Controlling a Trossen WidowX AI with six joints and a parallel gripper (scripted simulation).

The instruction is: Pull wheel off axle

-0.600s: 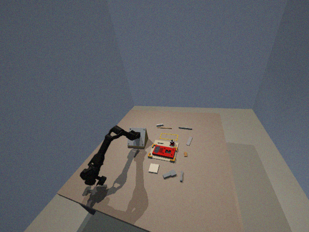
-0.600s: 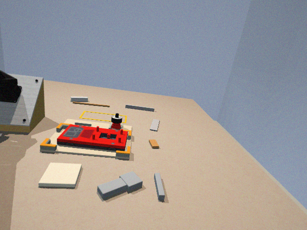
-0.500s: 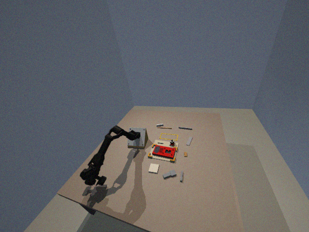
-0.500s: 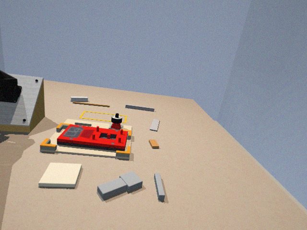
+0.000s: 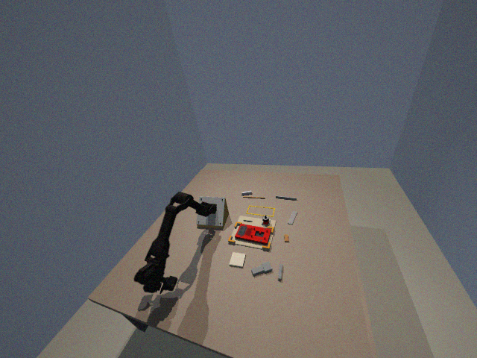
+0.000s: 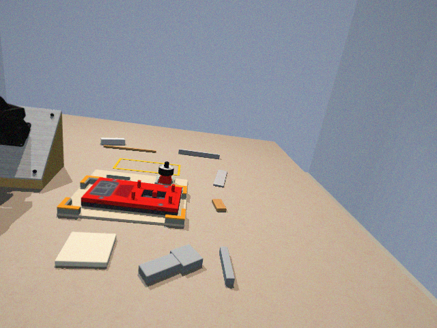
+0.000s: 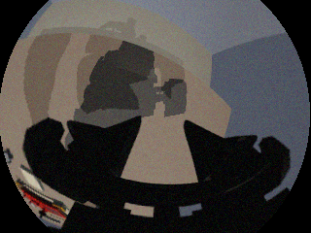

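My gripper tip is 530 mm to the right of the dark wheel, 480 mm short of it and 10 mm below it. Round my gripper tip: white tile 360 mm ahead, 250 mm to the left, 30 mm below.
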